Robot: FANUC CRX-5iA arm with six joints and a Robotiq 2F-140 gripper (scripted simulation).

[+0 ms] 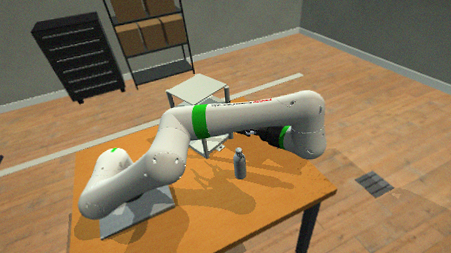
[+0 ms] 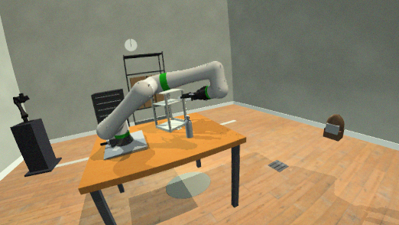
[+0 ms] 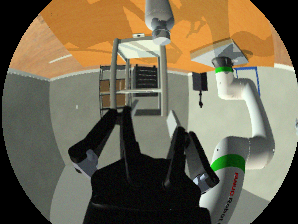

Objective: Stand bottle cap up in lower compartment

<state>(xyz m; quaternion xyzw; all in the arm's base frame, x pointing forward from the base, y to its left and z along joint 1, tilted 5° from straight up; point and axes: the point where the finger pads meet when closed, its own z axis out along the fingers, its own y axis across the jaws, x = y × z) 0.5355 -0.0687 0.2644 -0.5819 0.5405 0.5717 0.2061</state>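
Now: hand 20 cm above the pale grey bottle and 4 cm to the left of it. The rest, counted from my hand: shelving unit (30 cm to the left, 14 cm below, 8 cm behind).
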